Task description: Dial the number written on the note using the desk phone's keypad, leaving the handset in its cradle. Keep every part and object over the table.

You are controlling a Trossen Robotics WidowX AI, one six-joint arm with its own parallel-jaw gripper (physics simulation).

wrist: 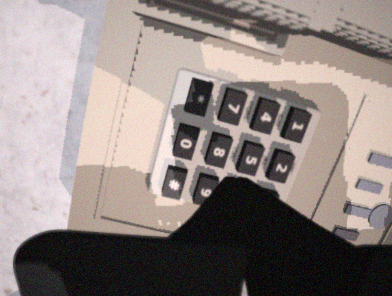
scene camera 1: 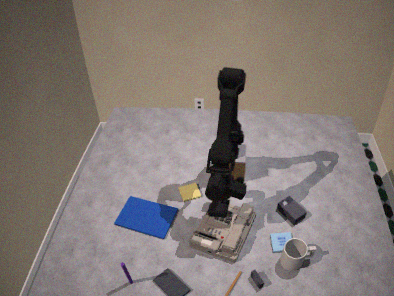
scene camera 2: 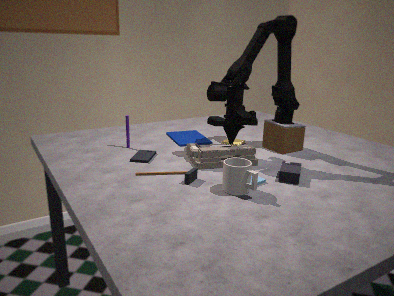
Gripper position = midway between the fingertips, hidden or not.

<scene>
I see my gripper (scene camera 2: 231, 144), a white mug (scene camera 1: 295, 250), a blue folder (scene camera 1: 151, 218), a beige desk phone (wrist: 138, 56) and a keypad (wrist: 175, 115).
My gripper is seen too in the wrist view (wrist: 234, 188) and in scene camera 1 (scene camera 1: 222, 211). The wrist view does not show the white mug: it is out of frame. The wrist view misses the blue folder: it is out of frame.
</scene>
